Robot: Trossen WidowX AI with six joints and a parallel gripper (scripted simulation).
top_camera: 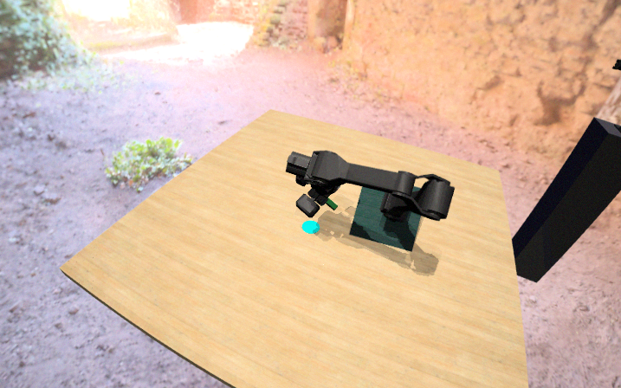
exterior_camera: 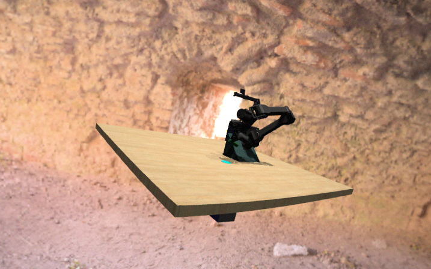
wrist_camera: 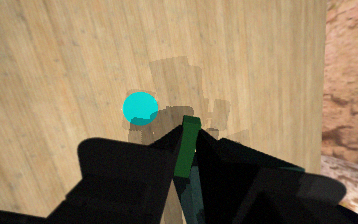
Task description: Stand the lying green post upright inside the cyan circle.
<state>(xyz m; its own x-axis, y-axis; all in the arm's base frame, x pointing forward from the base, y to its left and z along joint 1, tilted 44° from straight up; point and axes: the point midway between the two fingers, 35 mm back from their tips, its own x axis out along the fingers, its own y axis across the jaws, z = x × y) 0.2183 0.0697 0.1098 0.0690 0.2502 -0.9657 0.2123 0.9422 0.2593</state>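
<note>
Now: the cyan circle 20 mm ahead of my gripper tip, 30 mm to the left of it and 120 mm below it. Round my gripper tip: green post (20 mm behind, 10 mm below).
</note>
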